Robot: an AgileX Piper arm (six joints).
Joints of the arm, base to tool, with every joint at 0 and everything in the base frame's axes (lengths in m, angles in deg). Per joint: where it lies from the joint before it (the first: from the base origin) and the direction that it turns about. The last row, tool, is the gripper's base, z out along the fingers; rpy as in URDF.
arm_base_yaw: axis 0 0 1 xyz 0 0 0.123
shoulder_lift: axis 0 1 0 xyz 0 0 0
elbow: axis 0 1 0 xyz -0.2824 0 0.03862
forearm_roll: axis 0.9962 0 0.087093 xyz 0.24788 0 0.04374
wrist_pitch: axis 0 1 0 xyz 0 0 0
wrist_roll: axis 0.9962 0 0.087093 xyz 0.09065 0 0.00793
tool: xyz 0 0 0 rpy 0 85.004 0
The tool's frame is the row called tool.
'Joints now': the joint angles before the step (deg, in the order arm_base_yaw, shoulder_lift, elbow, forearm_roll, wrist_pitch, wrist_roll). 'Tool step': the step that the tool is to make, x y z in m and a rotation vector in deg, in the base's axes. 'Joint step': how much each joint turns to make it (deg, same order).
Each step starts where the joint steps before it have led.
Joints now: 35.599 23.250 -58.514 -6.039 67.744 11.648
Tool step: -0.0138 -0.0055 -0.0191 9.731 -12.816 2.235
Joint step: 0.002 -9.940 9.497 1.803 -15.705 0.002
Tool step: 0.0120 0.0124 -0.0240 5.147 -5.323 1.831
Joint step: 0.007 -2.854 9.653 1.975 -14.144 0.010
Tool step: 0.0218 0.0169 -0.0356 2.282 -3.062 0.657
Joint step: -0.001 0.007 11.357 0.373 -15.192 0.006
